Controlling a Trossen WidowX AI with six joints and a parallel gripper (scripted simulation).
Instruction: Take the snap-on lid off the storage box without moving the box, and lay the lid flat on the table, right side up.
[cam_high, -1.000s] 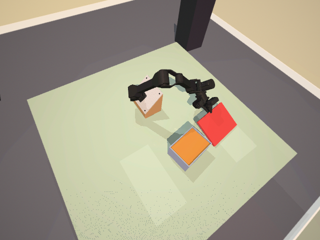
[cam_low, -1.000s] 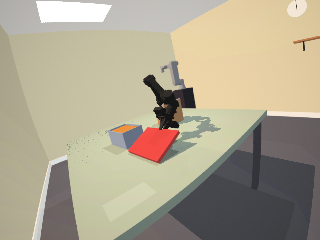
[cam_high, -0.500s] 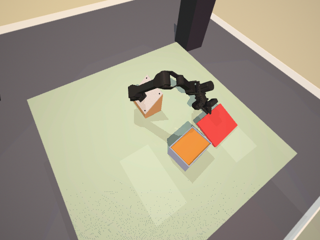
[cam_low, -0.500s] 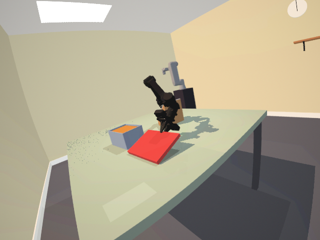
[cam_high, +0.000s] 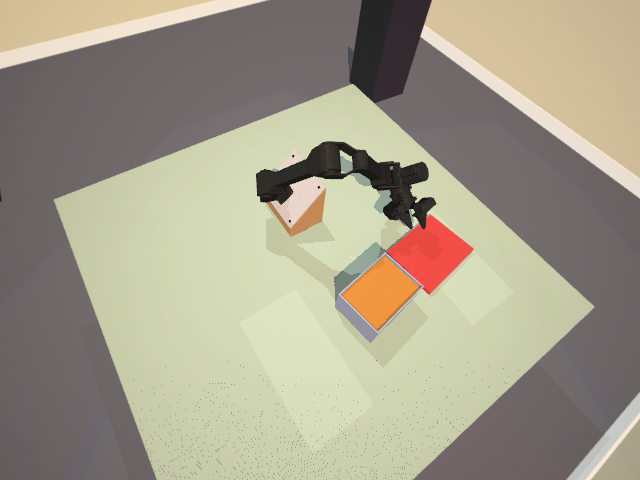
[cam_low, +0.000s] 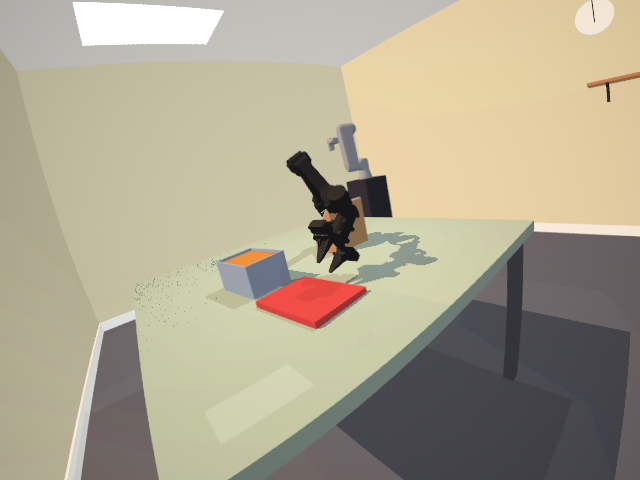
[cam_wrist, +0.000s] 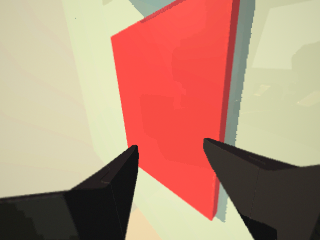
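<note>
Right now the red lid is 7 cm ahead of my gripper tip, 2 cm to the left of it and 5 cm below it. Round my gripper tip: grey-blue storage box 13 cm ahead, 25 cm to the right, 1 cm below.
</note>
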